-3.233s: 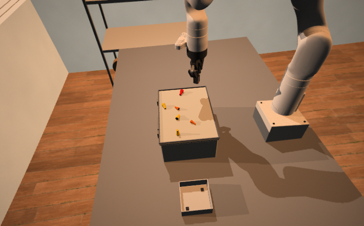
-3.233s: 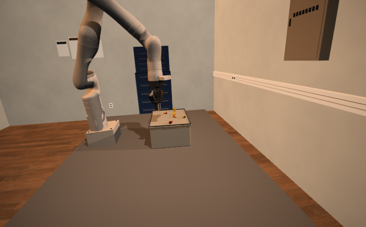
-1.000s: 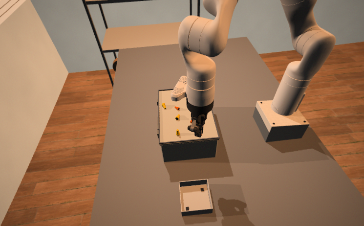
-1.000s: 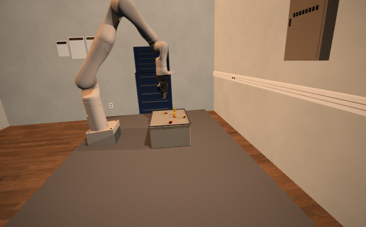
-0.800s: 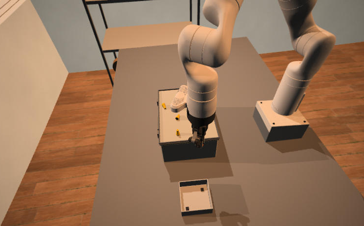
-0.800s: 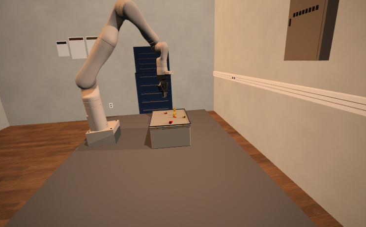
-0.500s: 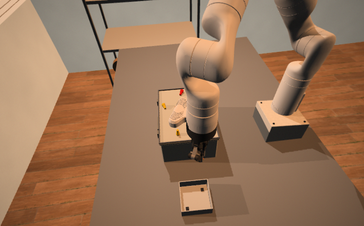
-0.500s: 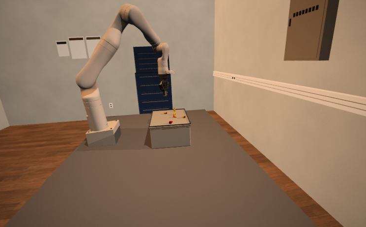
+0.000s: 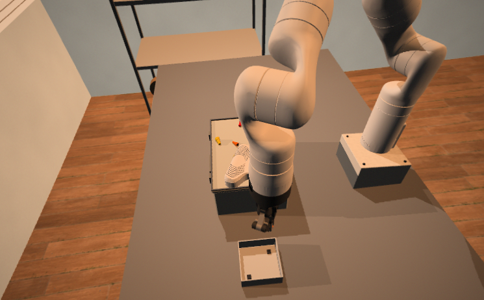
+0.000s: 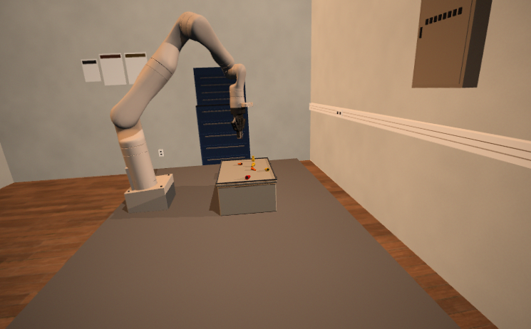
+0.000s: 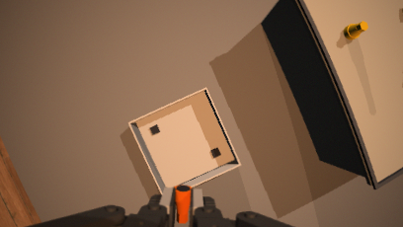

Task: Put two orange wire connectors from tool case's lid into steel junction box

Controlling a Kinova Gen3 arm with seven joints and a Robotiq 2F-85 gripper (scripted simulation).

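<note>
Right now the tool case is 3 cm behind my hand, 31 cm to the right of it and 13 cm below it. Round my hand: red connector 5 cm behind, 42 cm to the right, 8 cm below.
</note>
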